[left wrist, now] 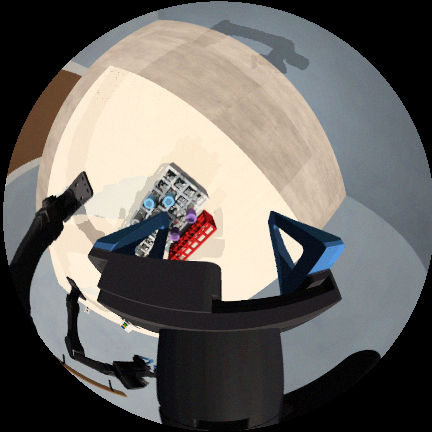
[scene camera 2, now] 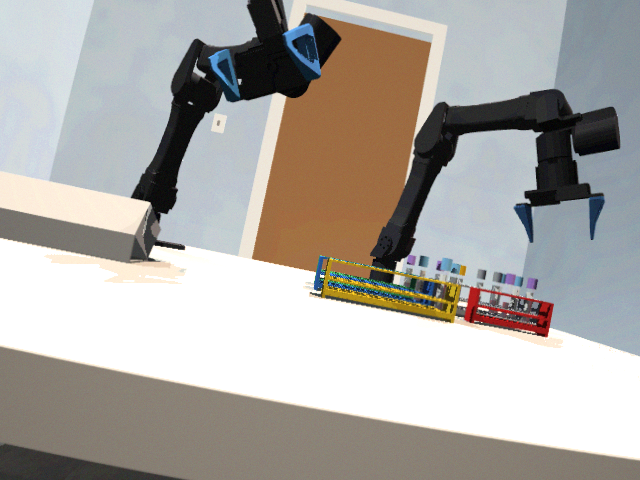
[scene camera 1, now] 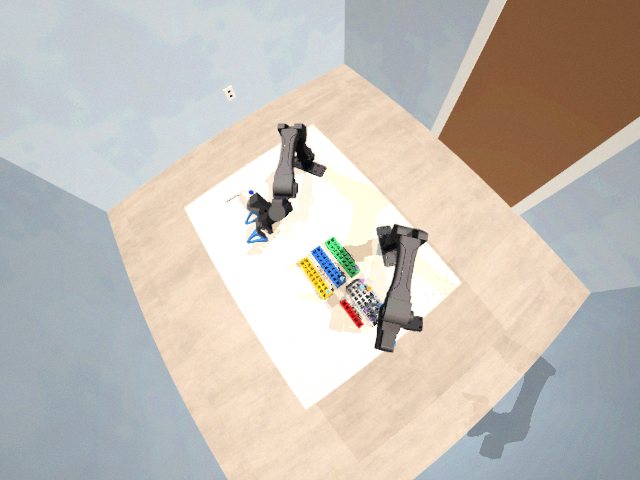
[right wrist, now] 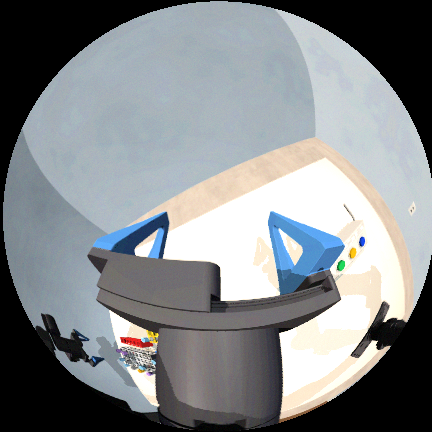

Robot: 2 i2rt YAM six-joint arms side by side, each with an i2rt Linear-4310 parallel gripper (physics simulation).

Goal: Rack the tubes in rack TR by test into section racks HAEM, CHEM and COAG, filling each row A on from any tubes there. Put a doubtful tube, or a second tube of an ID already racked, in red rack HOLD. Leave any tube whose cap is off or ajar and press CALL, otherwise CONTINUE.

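Where they show: left gripper, fingertip midpoint: point(left wrist: 218, 216) point(scene camera 2: 560, 241) point(right wrist: 95, 348); right gripper, fingertip midpoint: point(scene camera 2: 246, 52) point(scene camera 1: 246, 233) point(right wrist: 217, 216); left arm's base at its link origin: point(left wrist: 71, 199) point(scene camera 1: 387, 245); right arm's base at its link origin: point(left wrist: 76, 288) point(scene camera 1: 308, 166).
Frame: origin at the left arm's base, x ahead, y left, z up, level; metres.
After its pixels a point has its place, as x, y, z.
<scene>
Grey rack TR point(scene camera 1: 363, 299) {0.165, 0.227, 0.008} point(left wrist: 191, 184) {0.114, 0.334, 0.057} holds upright tubes, among them two with light-blue caps point(left wrist: 149, 202) {0.104, 0.270, 0.094} point(left wrist: 169, 201) {0.115, 0.299, 0.094} and two with purple caps point(left wrist: 191, 215) {0.149, 0.319, 0.094} point(left wrist: 174, 233) {0.166, 0.281, 0.094}. Red rack HOLD point(scene camera 1: 351, 313) {0.231, 0.279, 0.057} point(left wrist: 208, 220) {0.194, 0.336, 0.046} point(right wrist: 135, 342) {0.226, 0.275, 0.029} lies alongside it. Yellow point(scene camera 1: 314, 277) {0.365, 0.096, 0.030}, blue point(scene camera 1: 328, 266) {0.295, 0.062, 0.056} and green point(scene camera 1: 341, 256) {0.228, 0.020, 0.029} section racks each show a cap at the end near TR. Their names and the tube labels are unreadable. My left gripper point(scene camera 2: 561, 240) {0.122, 0.354, 0.174} point(left wrist: 218, 216) {0.122, 0.354, 0.174} is open and empty, high above and beside TR. My right gripper point(scene camera 1: 248, 232) {0.583, -0.067, 0.277} point(scene camera 2: 275, 87) point(right wrist: 217, 216) {0.583, -0.067, 0.277} is open and empty, far from the racks.
A button box with green point(right wrist: 341, 265) {0.569, -0.291, 0.069}, yellow point(right wrist: 353, 253) {0.592, -0.335, 0.068} and blue point(right wrist: 362, 241) {0.619, -0.377, 0.069} buttons stands near my right gripper, with a cable behind it. My left forearm point(scene camera 1: 405, 279) {0.095, 0.221, 0.457} passes over one edge of TR in scene camera 1. The racks stand close together.
</scene>
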